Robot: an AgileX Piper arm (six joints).
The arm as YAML. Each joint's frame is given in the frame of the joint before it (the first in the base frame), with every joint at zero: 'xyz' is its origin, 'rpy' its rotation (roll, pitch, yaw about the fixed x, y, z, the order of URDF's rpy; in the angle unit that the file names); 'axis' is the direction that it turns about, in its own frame. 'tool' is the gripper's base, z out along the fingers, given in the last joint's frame.
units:
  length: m
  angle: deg
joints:
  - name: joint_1
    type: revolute
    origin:
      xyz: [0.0, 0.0, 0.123]
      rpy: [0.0, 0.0, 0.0]
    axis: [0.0, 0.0, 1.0]
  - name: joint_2
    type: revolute
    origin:
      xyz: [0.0, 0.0, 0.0]
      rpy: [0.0, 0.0, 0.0]
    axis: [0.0, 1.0, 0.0]
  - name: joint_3
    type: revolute
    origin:
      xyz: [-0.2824, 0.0, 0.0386]
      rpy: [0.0, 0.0, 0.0]
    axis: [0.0, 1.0, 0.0]
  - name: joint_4
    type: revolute
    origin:
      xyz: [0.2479, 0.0, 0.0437]
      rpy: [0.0, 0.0, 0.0]
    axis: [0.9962, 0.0, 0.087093]
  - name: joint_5
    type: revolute
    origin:
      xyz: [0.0, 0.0, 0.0]
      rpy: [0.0, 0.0, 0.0]
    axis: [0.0, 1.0, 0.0]
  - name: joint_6
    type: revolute
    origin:
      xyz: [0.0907, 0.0, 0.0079]
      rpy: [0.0, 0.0, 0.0]
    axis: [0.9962, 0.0, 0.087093]
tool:
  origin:
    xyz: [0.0, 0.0, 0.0]
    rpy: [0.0, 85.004, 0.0]
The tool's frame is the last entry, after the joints.
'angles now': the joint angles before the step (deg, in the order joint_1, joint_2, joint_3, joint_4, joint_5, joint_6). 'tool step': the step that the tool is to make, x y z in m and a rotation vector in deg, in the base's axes. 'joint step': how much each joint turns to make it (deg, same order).
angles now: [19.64 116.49 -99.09 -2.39 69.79 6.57]
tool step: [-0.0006 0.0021 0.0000 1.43 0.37 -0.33]
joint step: [-0.01 -0.01 0.01 1.51 -0.13 0.00]
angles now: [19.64 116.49 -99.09 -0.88 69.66 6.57]
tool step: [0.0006 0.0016 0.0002 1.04 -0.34 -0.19]
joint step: [0.00 0.01 -0.03 0.88 -0.65 0.00]
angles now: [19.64 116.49 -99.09 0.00 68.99 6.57]
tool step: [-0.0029 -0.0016 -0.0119 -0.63 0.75 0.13]
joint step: [0.00 -0.01 2.70 -0.35 -1.78 -0.05]
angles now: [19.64 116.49 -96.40 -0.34 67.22 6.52]
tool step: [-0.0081 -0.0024 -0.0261 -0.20 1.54 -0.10]
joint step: [-0.01 -0.01 6.04 0.34 -4.52 0.00]
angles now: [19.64 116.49 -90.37 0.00 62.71 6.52]
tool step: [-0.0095 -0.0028 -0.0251 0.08 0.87 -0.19]
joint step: [0.00 0.01 6.01 0.41 -5.22 0.01]
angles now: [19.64 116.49 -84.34 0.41 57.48 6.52]
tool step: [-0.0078 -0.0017 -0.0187 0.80 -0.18 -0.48]
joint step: [0.00 -0.01 4.72 0.84 -5.15 0.00]
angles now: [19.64 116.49 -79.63 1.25 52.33 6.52]
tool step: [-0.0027 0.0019 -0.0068 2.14 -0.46 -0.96]
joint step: [-0.01 -0.01 1.84 2.35 -2.97 -0.43]
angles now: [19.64 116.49 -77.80 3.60 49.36 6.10]
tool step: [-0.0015 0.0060 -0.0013 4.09 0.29 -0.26]
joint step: [0.00 -0.01 0.54 5.32 -1.41 -2.87]
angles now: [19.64 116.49 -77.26 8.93 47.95 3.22]
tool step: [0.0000 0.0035 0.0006 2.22 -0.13 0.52]
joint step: [0.00 -0.01 0.02 2.96 -0.58 -2.32]
